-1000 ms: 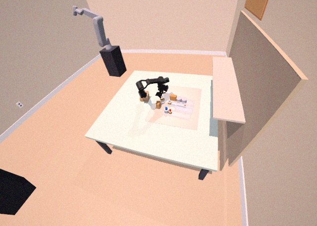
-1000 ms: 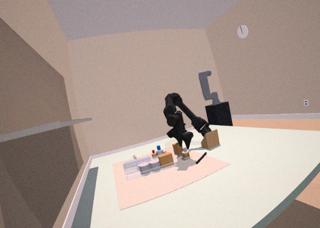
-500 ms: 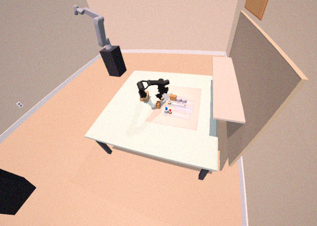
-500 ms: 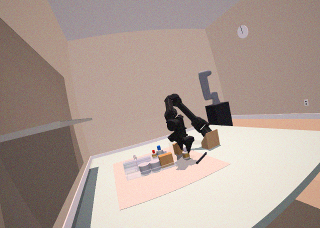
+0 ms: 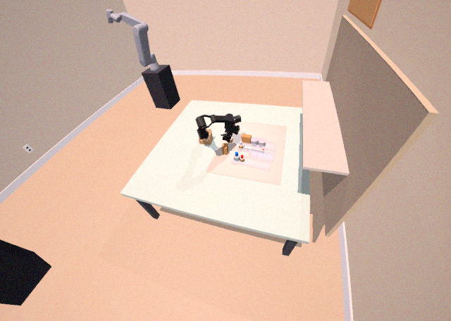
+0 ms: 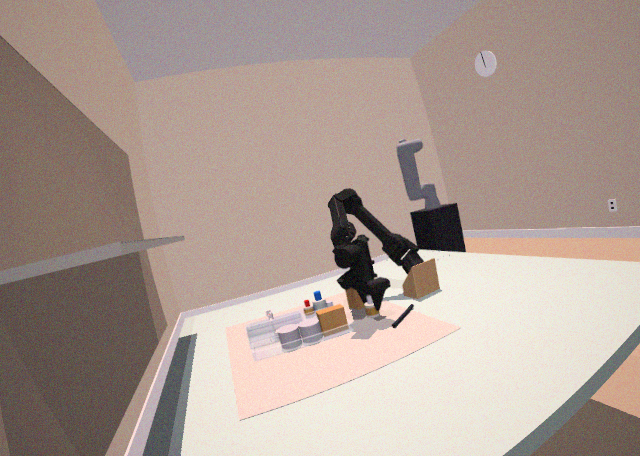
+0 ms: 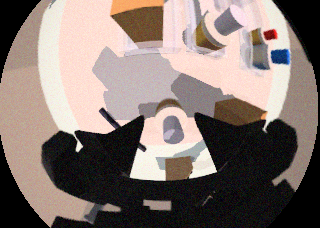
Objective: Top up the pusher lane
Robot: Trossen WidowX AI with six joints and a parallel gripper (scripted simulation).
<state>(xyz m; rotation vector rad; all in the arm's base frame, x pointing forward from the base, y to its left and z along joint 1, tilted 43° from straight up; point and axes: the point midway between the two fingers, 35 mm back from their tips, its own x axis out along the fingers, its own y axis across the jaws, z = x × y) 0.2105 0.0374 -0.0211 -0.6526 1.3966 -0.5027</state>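
Right now my gripper tip is 140 mm short of the brown box, 30 mm to the right of it and 10 mm below it. From my gripper tip the other things lie so: clear sprung lane (260 mm ahead, 80 mm to the right, 10 mm below); then black pen (50 mm behind, 100 mm to the left, 20 mm below).
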